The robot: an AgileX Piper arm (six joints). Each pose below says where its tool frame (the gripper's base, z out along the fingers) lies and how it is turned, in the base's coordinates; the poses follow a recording.
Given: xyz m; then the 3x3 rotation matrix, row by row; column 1 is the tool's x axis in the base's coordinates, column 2 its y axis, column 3 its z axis. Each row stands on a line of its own.
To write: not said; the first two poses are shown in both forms.
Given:
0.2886 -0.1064 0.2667
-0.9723 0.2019 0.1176
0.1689 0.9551 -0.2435
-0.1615 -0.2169 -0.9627
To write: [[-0.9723 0.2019 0.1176 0.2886], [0.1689 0.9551 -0.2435 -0.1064], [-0.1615 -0.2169 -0.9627 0.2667], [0 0 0 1]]
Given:
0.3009 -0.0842 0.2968
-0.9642 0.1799 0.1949
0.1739 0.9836 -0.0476
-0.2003 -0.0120 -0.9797
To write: [[-0.9642 0.1799 0.1949 0.3009], [0.1739 0.9836 -0.0476 -0.0842], [-0.2003 -0.0120 -0.9797 0.2968], [0 0 0 1]]
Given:
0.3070 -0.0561 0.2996
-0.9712 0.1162 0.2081
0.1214 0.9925 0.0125
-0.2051 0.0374 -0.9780
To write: [[-0.9712 0.1162 0.2081 0.3070], [0.1214 0.9925 0.0125 -0.0561], [-0.2051 0.0374 -0.9780 0.2996], [0 0 0 1]]
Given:
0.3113 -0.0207 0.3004
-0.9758 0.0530 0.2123
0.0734 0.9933 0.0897
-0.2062 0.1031 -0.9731
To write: [[-0.9758 0.0530 0.2123 0.3113], [0.0734 0.9933 0.0897 -0.0207], [-0.2062 0.1031 -0.9731 0.3004], [0 0 0 1]]
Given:
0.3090 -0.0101 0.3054
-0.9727 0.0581 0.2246
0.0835 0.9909 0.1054
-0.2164 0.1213 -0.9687
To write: [[-0.9727 0.0581 0.2246 0.3090], [0.0835 0.9909 0.1054 -0.0101], [-0.2164 0.1213 -0.9687 0.3054], [0 0 0 1]]
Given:
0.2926 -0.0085 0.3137
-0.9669 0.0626 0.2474
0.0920 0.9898 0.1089
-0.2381 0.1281 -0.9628
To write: [[-0.9669 0.0626 0.2474 0.2926], [0.0920 0.9898 0.1089 -0.0085], [-0.2381 0.1281 -0.9628 0.3137], [0 0 0 1]]
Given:
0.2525 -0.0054 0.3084
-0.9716 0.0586 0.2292
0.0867 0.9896 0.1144
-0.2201 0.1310 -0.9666
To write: [[-0.9716 0.0586 0.2292 0.2525], [0.0867 0.9896 0.1144 -0.0054], [-0.2201 0.1310 -0.9666 0.3084], [0 0 0 1]]
